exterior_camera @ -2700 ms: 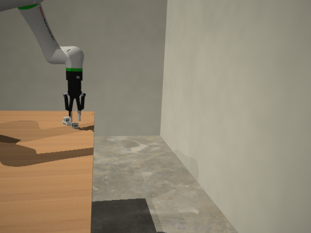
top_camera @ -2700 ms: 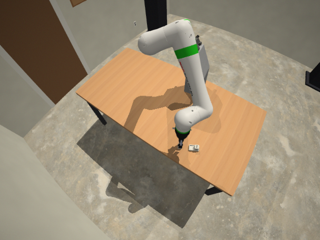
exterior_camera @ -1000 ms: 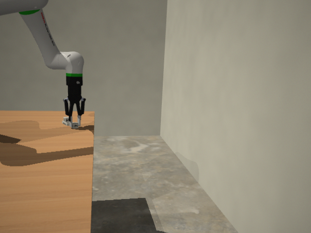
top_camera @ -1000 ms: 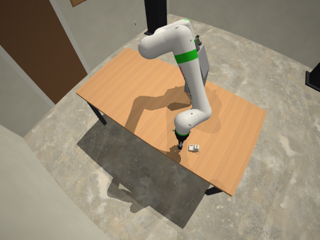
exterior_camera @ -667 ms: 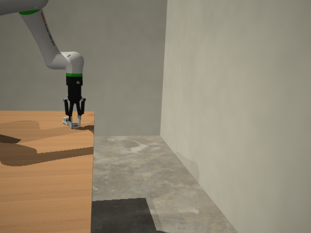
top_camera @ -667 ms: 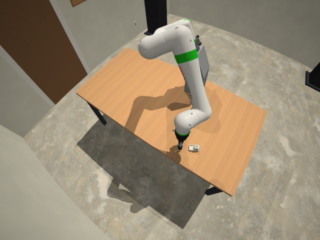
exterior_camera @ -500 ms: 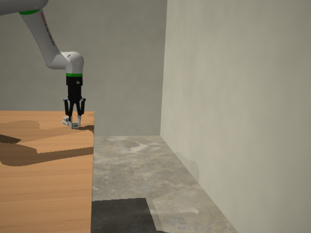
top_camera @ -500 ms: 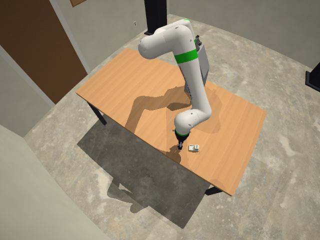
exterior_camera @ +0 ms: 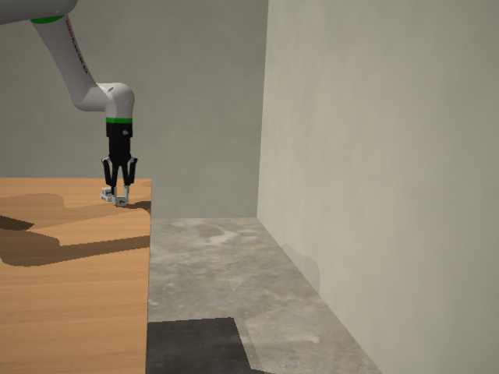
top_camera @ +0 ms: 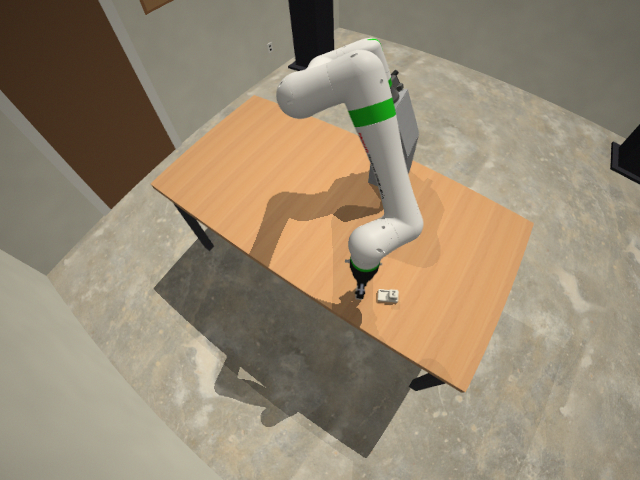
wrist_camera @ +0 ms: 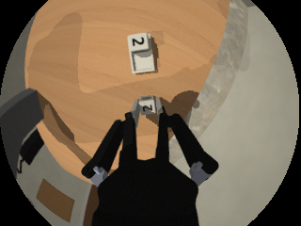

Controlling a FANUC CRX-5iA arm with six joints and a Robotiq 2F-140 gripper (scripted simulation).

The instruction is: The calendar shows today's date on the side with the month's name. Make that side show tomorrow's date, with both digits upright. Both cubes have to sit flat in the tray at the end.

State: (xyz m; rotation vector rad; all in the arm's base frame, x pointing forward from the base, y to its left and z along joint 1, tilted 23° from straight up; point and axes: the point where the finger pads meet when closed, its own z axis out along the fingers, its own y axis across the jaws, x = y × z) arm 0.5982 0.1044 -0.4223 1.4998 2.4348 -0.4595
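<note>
Now: hand 30 mm above the white date cube. Round my hand: calendar tray: 50 mm behind, 100 mm to the left, 30 mm below.
</note>
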